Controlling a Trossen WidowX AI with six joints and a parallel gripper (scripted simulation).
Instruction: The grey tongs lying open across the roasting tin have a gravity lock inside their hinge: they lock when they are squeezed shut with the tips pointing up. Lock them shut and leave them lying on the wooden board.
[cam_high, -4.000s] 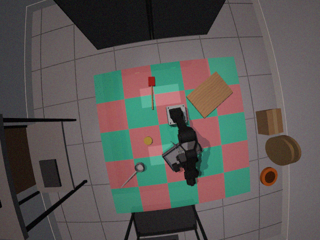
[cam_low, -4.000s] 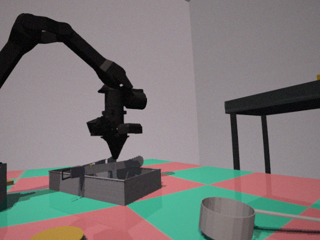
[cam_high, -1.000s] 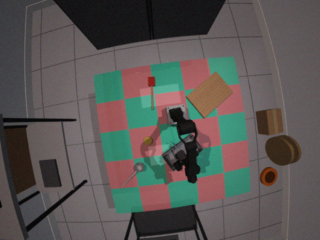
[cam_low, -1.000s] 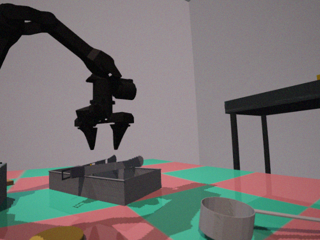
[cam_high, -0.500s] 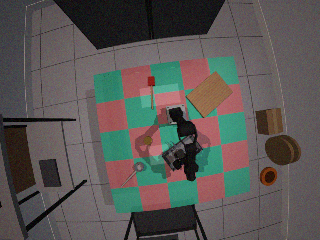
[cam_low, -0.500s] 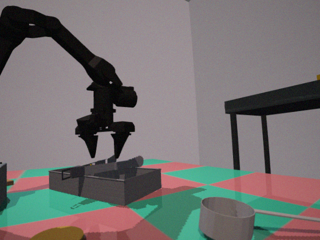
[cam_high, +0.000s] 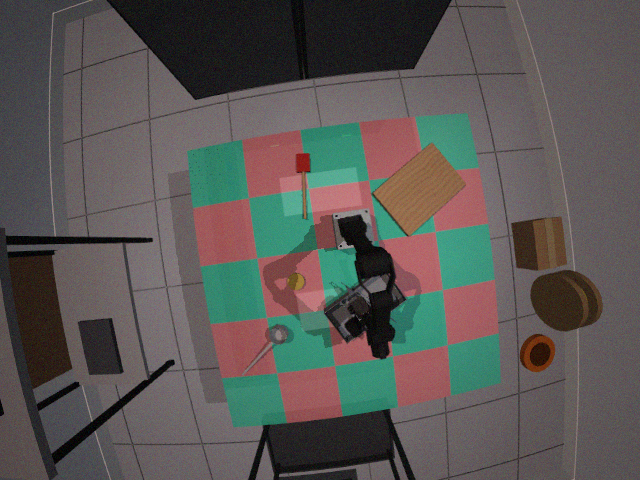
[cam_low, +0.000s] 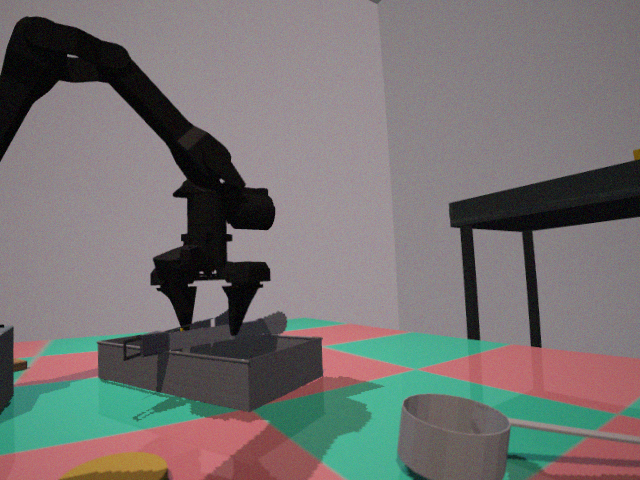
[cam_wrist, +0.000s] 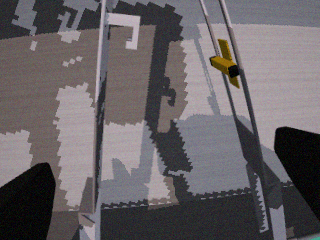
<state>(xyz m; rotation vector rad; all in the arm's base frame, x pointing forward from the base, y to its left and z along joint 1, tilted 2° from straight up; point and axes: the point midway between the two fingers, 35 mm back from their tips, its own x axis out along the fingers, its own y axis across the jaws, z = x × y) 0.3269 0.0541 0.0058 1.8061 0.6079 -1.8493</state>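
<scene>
Now: the grey roasting tin 40 mm below my gripper tip and 10 mm to the left of it. The rest, counted from my gripper tip: wooden board (490 mm behind, 280 mm to the left, 60 mm below); yellow lock piece (40 mm behind); yellow disc (270 mm to the right, 110 mm behind, 60 mm below).
</scene>
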